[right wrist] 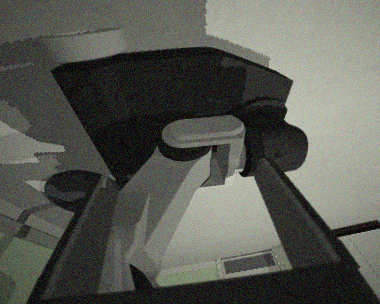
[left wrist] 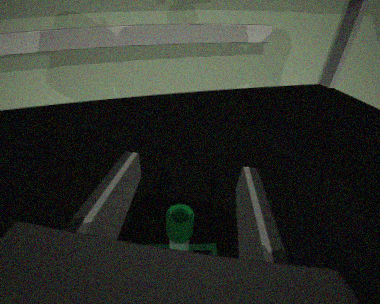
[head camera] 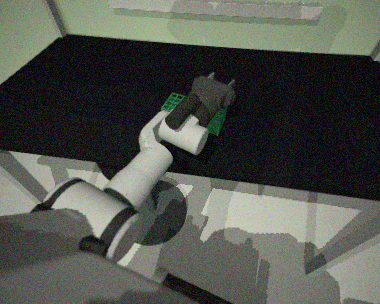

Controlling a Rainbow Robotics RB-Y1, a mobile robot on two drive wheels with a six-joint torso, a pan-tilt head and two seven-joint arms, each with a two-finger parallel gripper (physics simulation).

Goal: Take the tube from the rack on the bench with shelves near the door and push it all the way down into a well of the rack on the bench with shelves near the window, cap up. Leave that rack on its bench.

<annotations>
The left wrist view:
left gripper: 188,171
tube with green cap: 179,218
</annotations>
